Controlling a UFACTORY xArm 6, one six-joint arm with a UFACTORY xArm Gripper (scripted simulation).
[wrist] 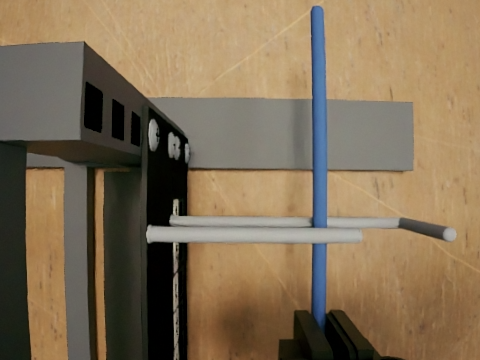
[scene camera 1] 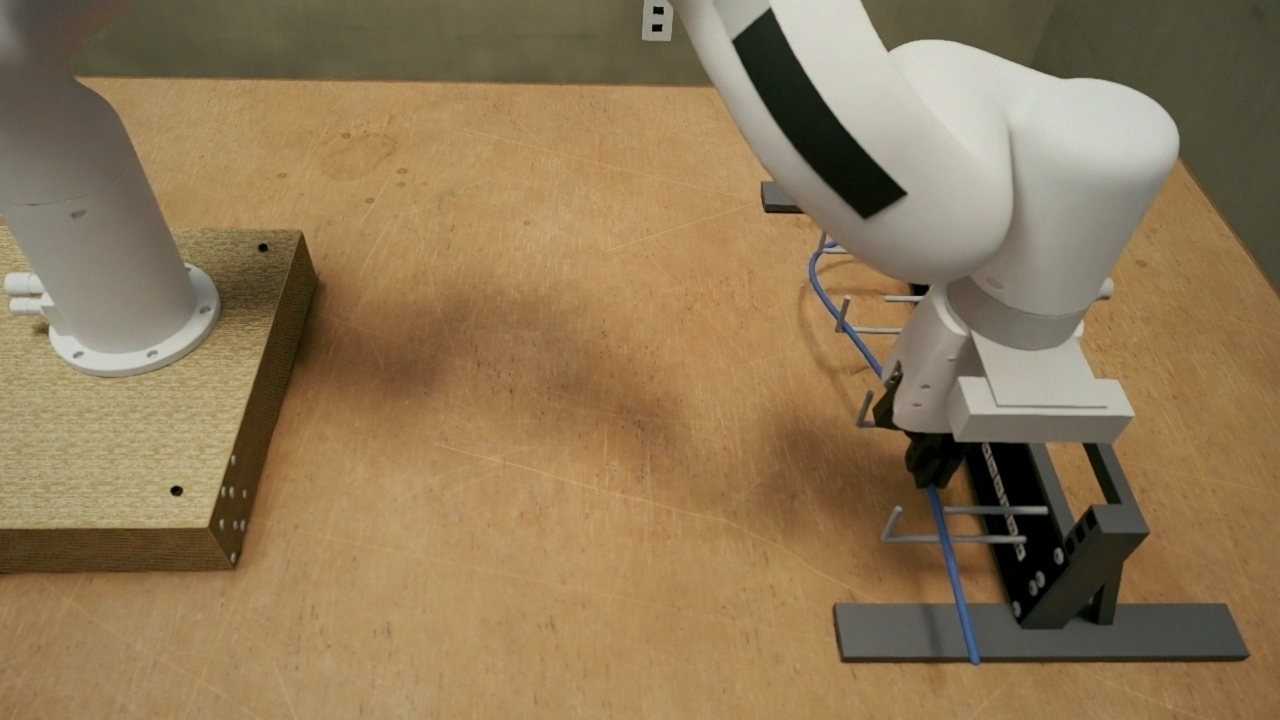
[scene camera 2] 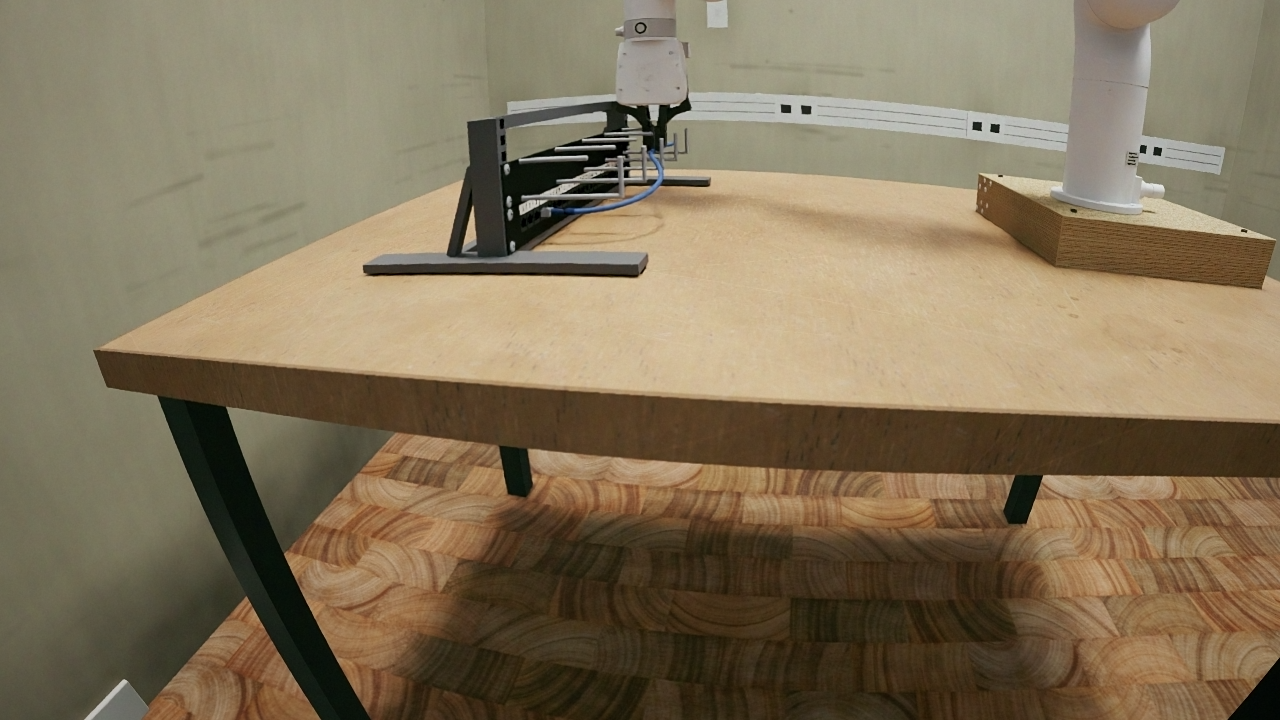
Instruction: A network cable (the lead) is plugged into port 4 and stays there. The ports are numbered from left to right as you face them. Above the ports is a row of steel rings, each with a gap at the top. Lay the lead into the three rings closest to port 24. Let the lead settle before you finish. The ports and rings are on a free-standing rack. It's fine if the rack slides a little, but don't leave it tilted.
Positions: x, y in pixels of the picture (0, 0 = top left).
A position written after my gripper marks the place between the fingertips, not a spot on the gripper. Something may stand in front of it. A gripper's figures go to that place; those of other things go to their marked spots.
Scene:
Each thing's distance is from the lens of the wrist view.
my gripper (wrist: 316, 343): 16 cm
dark rack (wrist: 70, 103): 8 cm

